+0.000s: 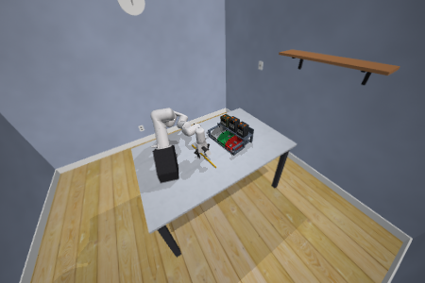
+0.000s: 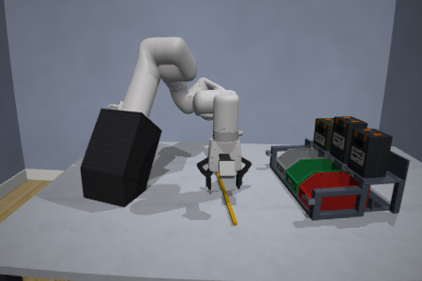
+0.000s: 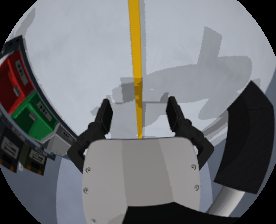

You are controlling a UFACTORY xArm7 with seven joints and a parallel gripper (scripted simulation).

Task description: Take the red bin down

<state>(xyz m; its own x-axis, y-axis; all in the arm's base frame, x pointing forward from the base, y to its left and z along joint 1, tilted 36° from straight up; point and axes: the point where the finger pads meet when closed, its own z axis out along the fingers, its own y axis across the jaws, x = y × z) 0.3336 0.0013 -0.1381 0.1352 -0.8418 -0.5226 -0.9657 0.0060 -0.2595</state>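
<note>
My gripper is now 20 mm above the yellow bar. Round my hand: green bin: 300 mm ahead, 40 mm to the left, 20 mm above; red open bin: 320 mm ahead, 70 mm to the right, 20 mm above; grey bin: 290 mm ahead, 150 mm to the left, 20 mm above.
</note>
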